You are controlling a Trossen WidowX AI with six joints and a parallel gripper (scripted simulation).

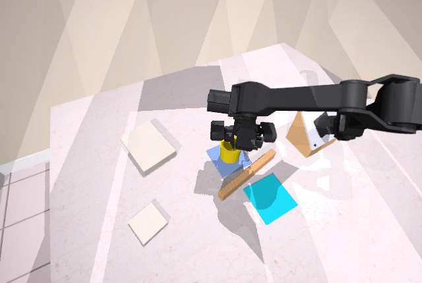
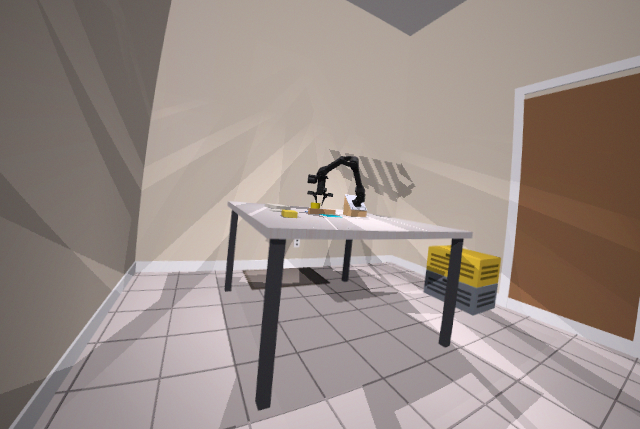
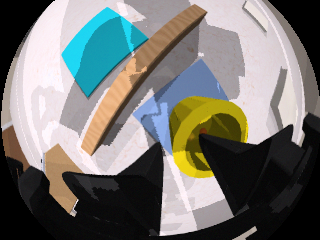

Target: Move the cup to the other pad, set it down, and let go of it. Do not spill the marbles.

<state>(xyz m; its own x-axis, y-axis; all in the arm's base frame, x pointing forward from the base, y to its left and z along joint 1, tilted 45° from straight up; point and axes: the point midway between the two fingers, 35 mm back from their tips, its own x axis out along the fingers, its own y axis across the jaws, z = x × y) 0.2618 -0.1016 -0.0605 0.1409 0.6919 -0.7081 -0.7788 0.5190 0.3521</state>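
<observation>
Now: the yellow cup 2 cm ahead of my gripper tip, 2 cm to the right of it and 2 cm below it. The rest, counted from my gripper tip: cyan pad (2 cm ahead, 16 cm to the left, 6 cm below); then wooden bar (2 cm ahead, 7 cm to the left, 5 cm below).
</observation>
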